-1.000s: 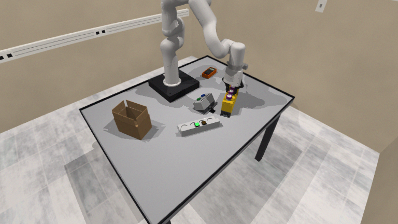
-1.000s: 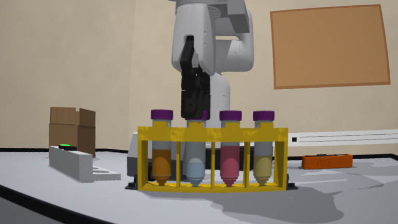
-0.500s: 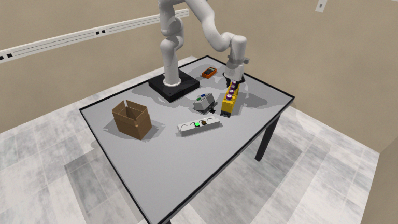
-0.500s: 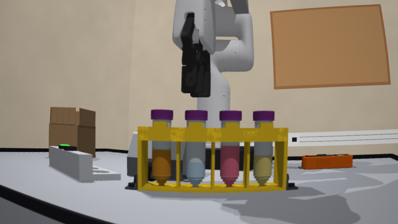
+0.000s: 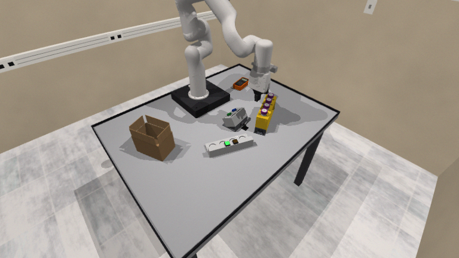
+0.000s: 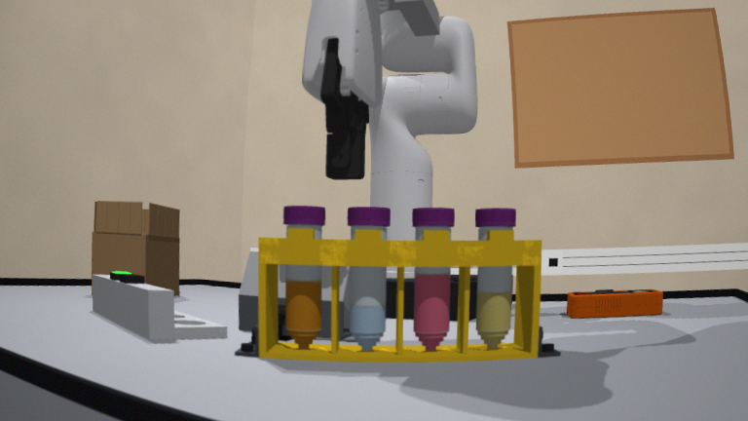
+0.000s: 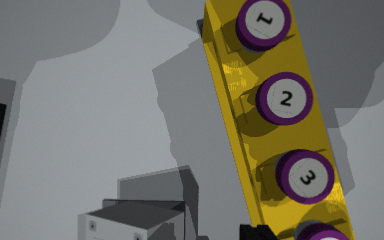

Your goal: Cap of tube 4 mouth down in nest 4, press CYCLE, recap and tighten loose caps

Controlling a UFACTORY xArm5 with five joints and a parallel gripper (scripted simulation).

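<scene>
Now: the green ready key 110 mm to the right of my hand, 100 mm below it and 90 mm behind it. From my hand the other things lie so: blue cycle key: 100 mm below, 100 mm behind, 70 mm to the right; grey key housing: 120 mm below, 90 mm to the right, 70 mm behind; orange meter: 330 mm behind, 220 mm to the left, 150 mm below.
</scene>
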